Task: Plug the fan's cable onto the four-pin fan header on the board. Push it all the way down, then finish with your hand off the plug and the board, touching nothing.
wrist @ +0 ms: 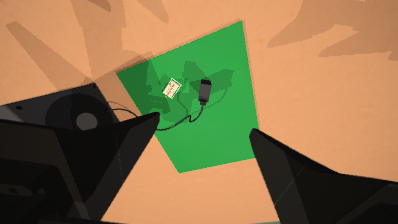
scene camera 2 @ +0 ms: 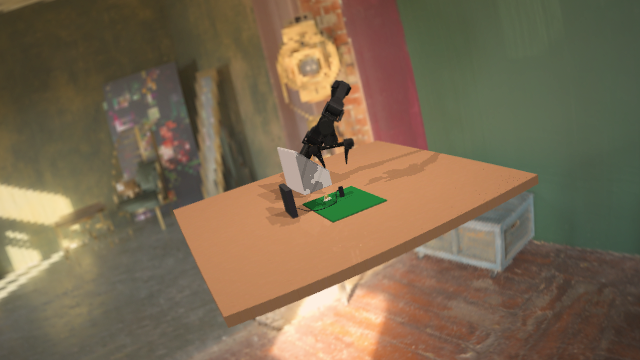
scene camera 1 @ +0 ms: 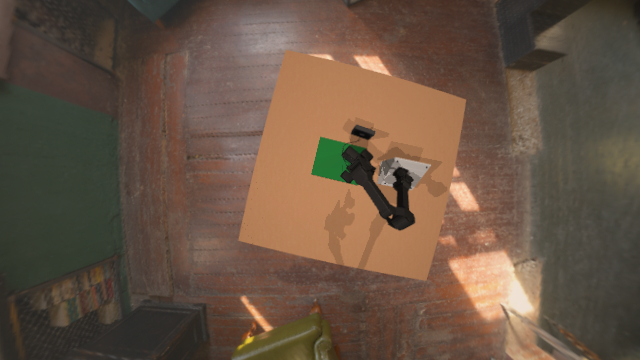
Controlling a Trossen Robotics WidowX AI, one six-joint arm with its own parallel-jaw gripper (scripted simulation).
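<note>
There is a green board here, and I see it (scene camera 2: 355, 200) as well as (scene camera 1: 329, 163) and (wrist: 220, 135). My gripper (wrist: 205, 124) is open and holds nothing.
</note>
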